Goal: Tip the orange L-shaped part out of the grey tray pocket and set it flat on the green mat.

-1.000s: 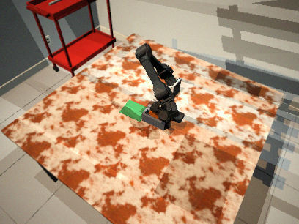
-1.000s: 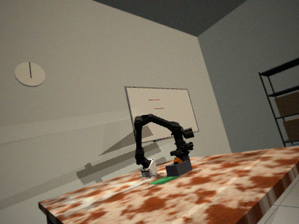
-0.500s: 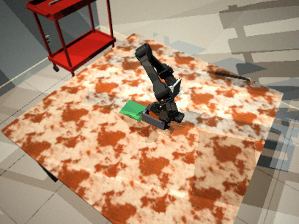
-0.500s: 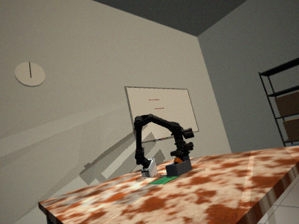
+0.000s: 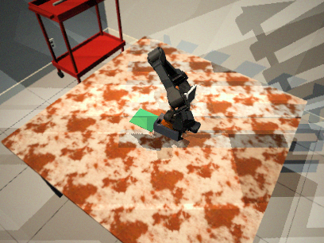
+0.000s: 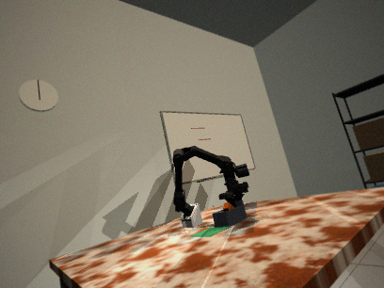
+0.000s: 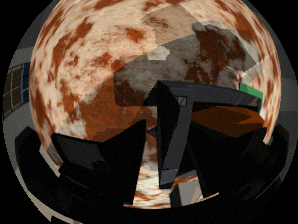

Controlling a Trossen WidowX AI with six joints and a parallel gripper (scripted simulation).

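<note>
The orange L-shaped part lies 50 mm to the right of my gripper tip. Round my gripper tip: green mat (220 mm to the right, 60 mm below, 10 mm ahead).
</note>
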